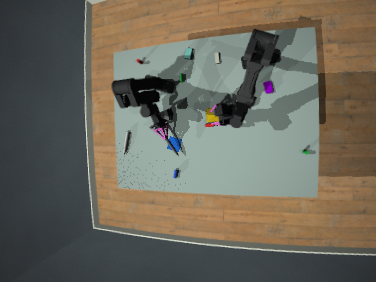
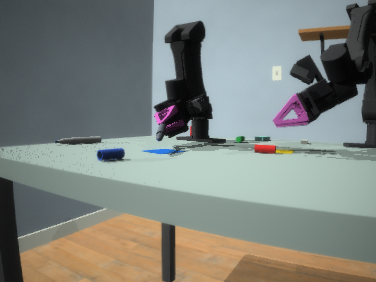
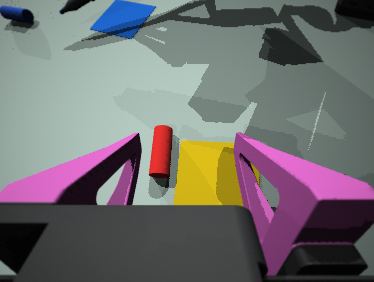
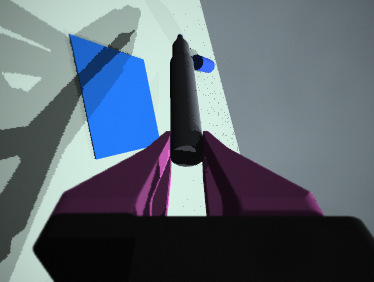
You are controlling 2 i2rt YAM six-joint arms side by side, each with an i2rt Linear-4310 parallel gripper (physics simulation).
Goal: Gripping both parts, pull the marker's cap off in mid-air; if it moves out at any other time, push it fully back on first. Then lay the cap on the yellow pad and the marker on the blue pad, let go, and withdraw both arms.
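Places are measured from the left arm's base along level axes (x left, y back, z up), in centimetres.
Where they show: left gripper, fingertip midpoint: (image 1: 210, 118) (image 2: 274, 123) (image 3: 187, 140); right gripper, fingertip midpoint: (image 1: 166, 138) (image 2: 162, 126) (image 4: 187, 140); right arm's base, link origin: (image 1: 158, 84) (image 2: 199, 140).
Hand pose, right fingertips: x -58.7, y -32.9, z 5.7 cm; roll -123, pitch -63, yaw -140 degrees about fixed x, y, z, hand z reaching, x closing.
Note:
Each offset is from my right fingertips to the top centre of the thing.
The red cap @[dx +25.2, dy +3.1, dz -3.8 cm] (image 1: 209, 125) (image 2: 265, 148) (image 3: 160, 151) lies on its side on the table, beside the edge of the yellow pad @[dx +27.9, dy +8.4, dz -5.6 cm] (image 1: 210, 117) (image 2: 285, 152) (image 3: 200, 175). My left gripper (image 1: 212, 116) (image 2: 275, 121) (image 3: 187, 140) is open and empty above the cap and pad. My right gripper (image 1: 162, 134) (image 2: 167, 122) (image 4: 187, 140) is shut on the rear end of the black uncapped marker @[dx +2.2, dy -5.1, dz +1.1 cm] (image 1: 170, 143) (image 2: 159, 132) (image 4: 184, 85). The marker's narrow tip points away from the fingers and down. The blue pad @[dx +2.3, dy -3.9, dz -5.6 cm] (image 1: 175, 140) (image 2: 157, 151) (image 3: 122, 17) (image 4: 117, 105) lies flat below, close beside the marker.
A blue cylinder @[dx +0.1, dy -21.4, dz -3.6 cm] (image 1: 176, 173) (image 2: 110, 154) (image 4: 207, 64) lies nearer the front than the blue pad. A grey marker @[dx -29.6, dy +1.9, dz -3.7 cm] (image 1: 127, 142) (image 2: 80, 140) lies at the left. A purple block @[dx +59.7, dy +17.0, dz -4.2 cm] (image 1: 269, 87), teal block @[dx +20.6, dy +46.1, dz -4.2 cm] (image 1: 189, 53), white block @[dx +36.1, dy +39.1, dz -4.5 cm] (image 1: 217, 58) and green cylinder @[dx +14.1, dy +33.0, dz -3.6 cm] (image 1: 182, 77) lie farther off.

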